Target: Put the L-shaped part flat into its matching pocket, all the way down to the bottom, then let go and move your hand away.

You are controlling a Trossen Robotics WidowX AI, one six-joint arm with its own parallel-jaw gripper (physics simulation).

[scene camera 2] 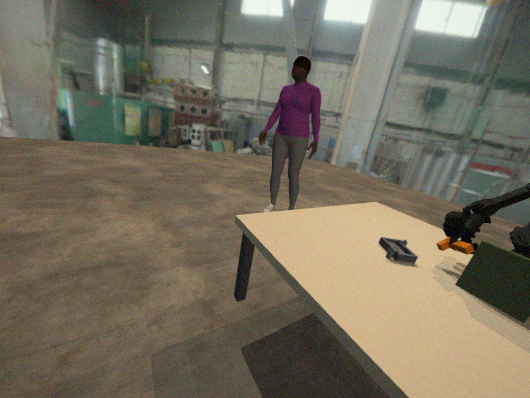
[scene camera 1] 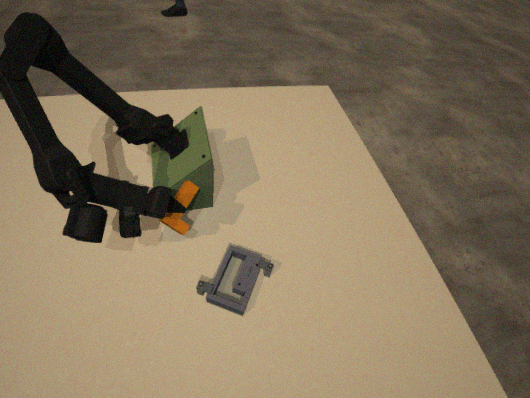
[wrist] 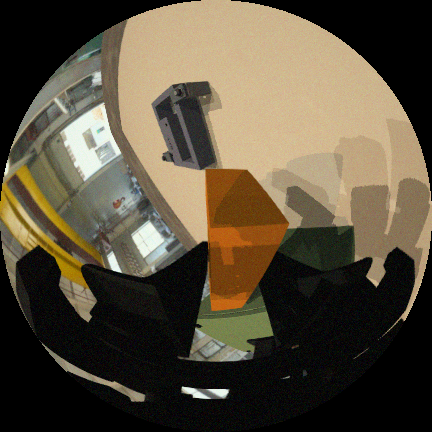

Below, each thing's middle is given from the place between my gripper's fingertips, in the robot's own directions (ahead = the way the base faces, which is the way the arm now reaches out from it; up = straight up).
Labels:
The orange L-shaped part (scene camera 1: 172, 220) lies 1 cm behind my hand. The rest, counted from my hand: grey pocket fixture (scene camera 1: 232, 286) 16 cm ahead, 9 cm to the left, 8 cm below.

